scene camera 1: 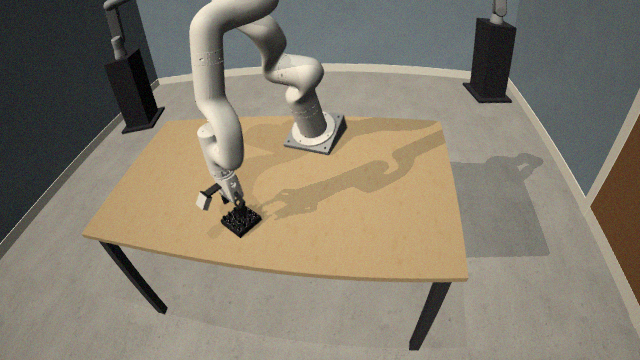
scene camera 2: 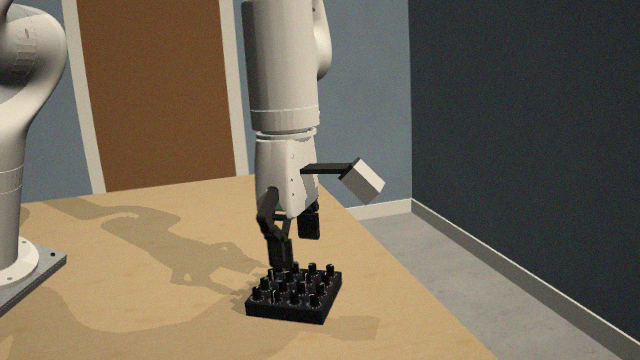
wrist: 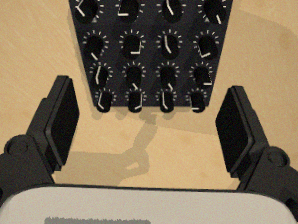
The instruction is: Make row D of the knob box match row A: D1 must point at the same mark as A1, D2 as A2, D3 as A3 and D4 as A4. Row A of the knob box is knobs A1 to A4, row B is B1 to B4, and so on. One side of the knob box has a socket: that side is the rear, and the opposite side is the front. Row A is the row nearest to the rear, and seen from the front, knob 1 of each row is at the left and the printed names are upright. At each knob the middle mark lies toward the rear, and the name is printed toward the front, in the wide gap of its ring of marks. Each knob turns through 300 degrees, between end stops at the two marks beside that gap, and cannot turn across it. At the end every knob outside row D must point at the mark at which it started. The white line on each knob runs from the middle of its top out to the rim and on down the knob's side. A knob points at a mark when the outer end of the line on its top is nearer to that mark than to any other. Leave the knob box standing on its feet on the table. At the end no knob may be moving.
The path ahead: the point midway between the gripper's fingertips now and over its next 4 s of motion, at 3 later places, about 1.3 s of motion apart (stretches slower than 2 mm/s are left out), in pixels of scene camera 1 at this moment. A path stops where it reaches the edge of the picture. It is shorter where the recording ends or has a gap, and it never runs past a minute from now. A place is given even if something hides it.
My gripper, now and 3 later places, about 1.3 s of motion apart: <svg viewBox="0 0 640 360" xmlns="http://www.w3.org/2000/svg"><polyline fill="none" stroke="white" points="235,208 244,200 246,198 246,199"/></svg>
